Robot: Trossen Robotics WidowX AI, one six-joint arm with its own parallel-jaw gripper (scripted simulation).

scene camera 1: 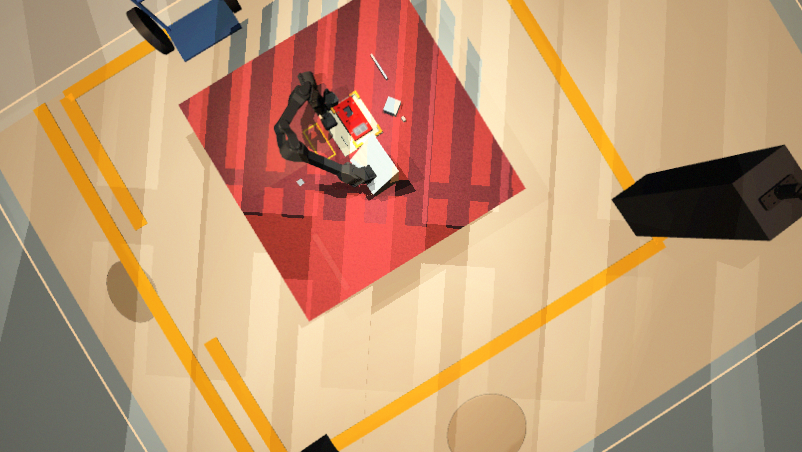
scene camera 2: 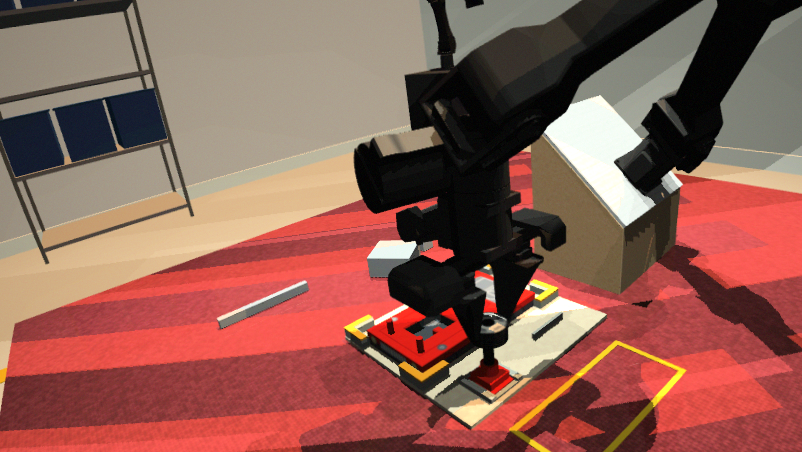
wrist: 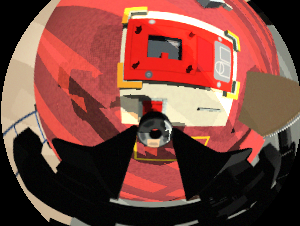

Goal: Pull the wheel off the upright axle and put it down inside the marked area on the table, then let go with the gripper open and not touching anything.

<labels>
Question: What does my gripper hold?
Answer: A dark wheel.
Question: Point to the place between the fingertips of my gripper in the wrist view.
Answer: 155, 129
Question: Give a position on a grey bar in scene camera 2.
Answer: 248, 310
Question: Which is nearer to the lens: the dark wheel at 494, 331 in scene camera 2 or the grey block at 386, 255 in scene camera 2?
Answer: The dark wheel.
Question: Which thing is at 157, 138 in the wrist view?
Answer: A dark wheel.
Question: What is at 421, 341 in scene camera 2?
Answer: A red fixture plate.
</labels>
